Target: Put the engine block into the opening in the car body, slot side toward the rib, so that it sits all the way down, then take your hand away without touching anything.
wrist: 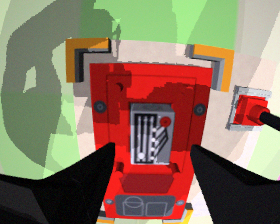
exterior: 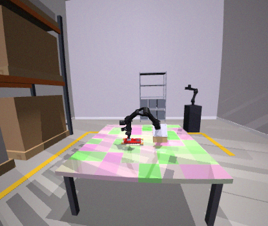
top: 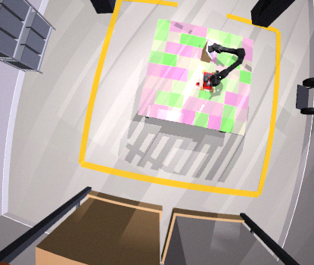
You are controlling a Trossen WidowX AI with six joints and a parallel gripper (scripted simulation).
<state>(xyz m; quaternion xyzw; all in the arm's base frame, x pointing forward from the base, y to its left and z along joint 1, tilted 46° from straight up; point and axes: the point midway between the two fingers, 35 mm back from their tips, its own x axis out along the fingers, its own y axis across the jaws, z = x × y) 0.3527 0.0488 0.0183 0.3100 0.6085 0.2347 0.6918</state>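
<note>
Now: the grey striped engine block 1 cm to the left of my gripper tip and 3 cm below it.
</note>
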